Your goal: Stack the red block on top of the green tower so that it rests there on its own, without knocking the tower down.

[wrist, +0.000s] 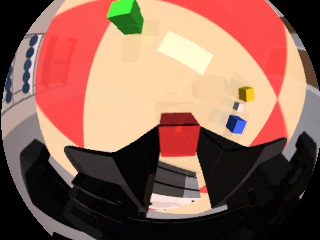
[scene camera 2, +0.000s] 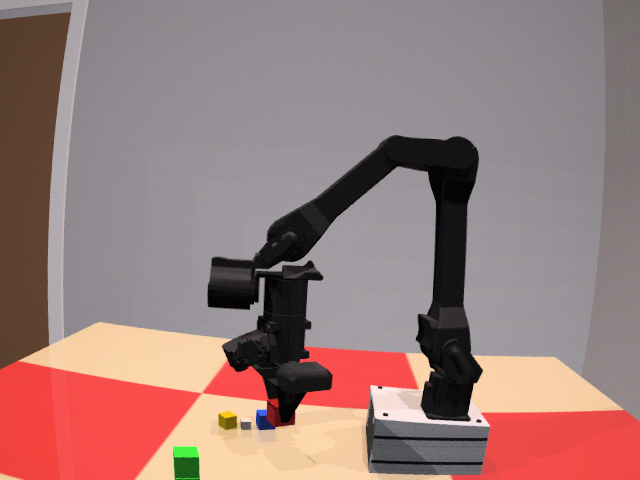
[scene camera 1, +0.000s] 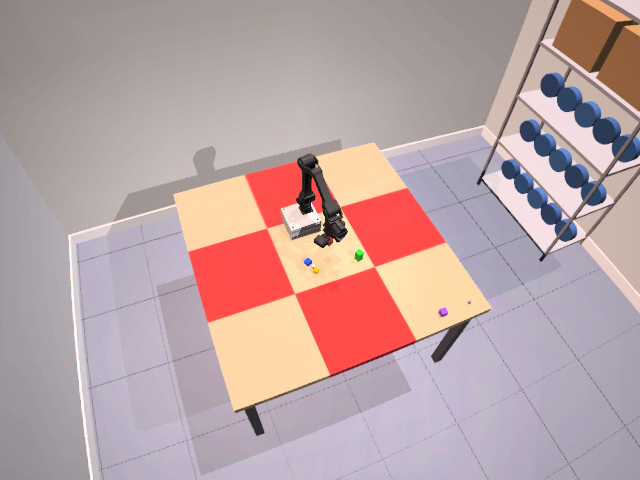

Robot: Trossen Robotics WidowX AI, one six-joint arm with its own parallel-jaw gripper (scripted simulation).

My gripper (scene camera 2: 280, 417) carries a red block (wrist: 178, 132).
My gripper is seen too in the wrist view (wrist: 176, 128).
